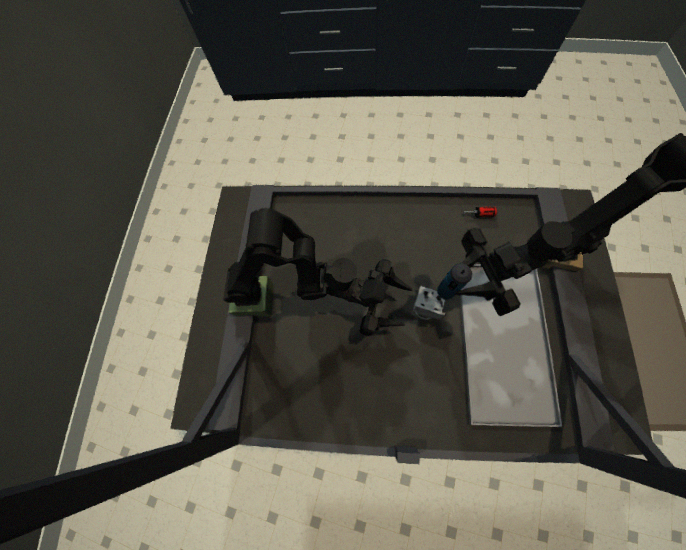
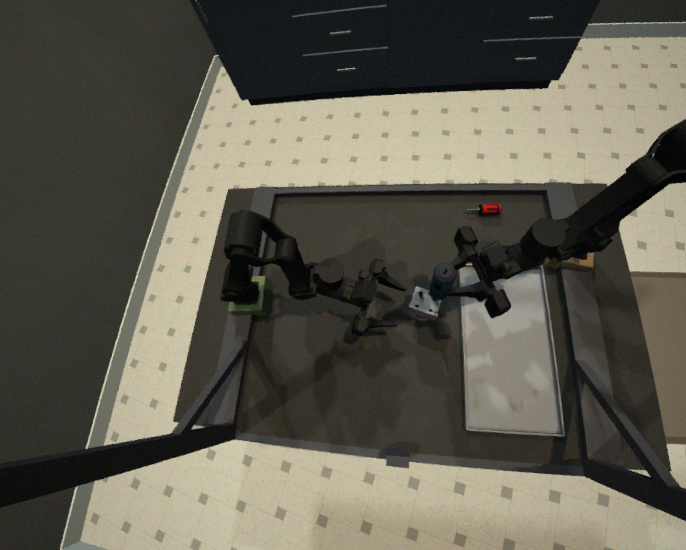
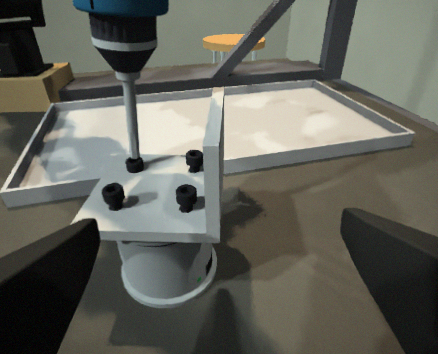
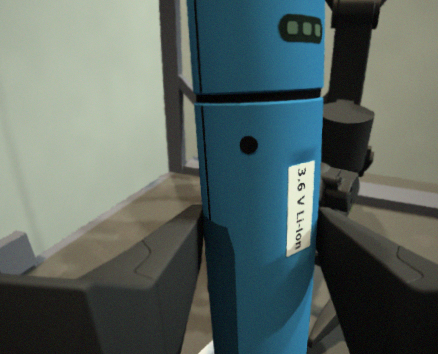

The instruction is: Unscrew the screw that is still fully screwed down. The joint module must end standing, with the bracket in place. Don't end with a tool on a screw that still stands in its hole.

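Places are measured from the left arm's base along level axes (x ahead, y left, z up), in centimetres.
Where they show: left gripper, fingertip midpoint: (image 1: pixel 408 306) (image 2: pixel 401 307) (image 3: pixel 221 224); right gripper, fingertip midpoint: (image 4: pixel 259 217); left arm's base at its link origin: (image 1: pixel 248 293) (image 2: pixel 246 293); right arm's base at its link origin: (image 3: pixel 25 71).
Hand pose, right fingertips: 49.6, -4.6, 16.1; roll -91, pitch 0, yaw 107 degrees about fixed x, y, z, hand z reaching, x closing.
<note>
Things, the pixels of their top centre, and the offset from my right fingertips, as dx, dy, dz.
- white joint module at its top centre: (image 3: pixel 159 189) -1.4, +0.4, -15.9
- fourth screw at its top centre: (image 3: pixel 133 160) +0.9, +1.4, -15.0
- blue electric screwdriver at its top centre: (image 2: pixel 449 266) (image 1: pixel 466 266) +0.3, +0.2, +8.9
- red screwdriver at its top centre: (image 2: pixel 484 206) (image 1: pixel 481 209) +18.2, +29.4, -19.3
- green block at its top centre: (image 1: pixel 248 293) (image 2: pixel 246 293) -49.6, +4.6, -16.1
- yellow block at its top centre: (image 3: pixel 25 71) (image 2: pixel 573 246) (image 1: pixel 565 248) +38.8, +14.9, -17.6
The white joint module (image 3: pixel 160 275) stands upright, the white bracket (image 1: pixel 430 297) (image 2: pixel 424 301) (image 3: pixel 155 190) on top. Three black screws (image 3: pixel 113 194) (image 3: pixel 186 195) (image 3: pixel 194 159) stand raised, some shank showing. The fourth screw (image 3: pixel 134 165) sits lower, its head close to the plate, with the bit of the blue electric screwdriver (image 1: pixel 451 283) (image 2: pixel 440 281) (image 3: pixel 121 6) (image 4: pixel 250 125) on it; whether it turns cannot be seen. My right gripper (image 1: pixel 461 278) (image 2: pixel 450 281) (image 4: pixel 259 217) is shut on the screwdriver body. My left gripper (image 1: pixel 406 305) (image 2: pixel 399 307) (image 3: pixel 221 224) is open and empty, facing the module from the left.
A shallow white tray (image 1: pixel 515 425) (image 2: pixel 515 433) (image 3: pixel 320 154) lies right of the module. A red screwdriver (image 1: pixel 487 211) (image 2: pixel 490 209) lies near the table's far edge. A green block (image 1: pixel 262 306) (image 2: pixel 260 286) is under the left arm's base, a yellow block (image 3: pixel 25 92) under the right's.
</note>
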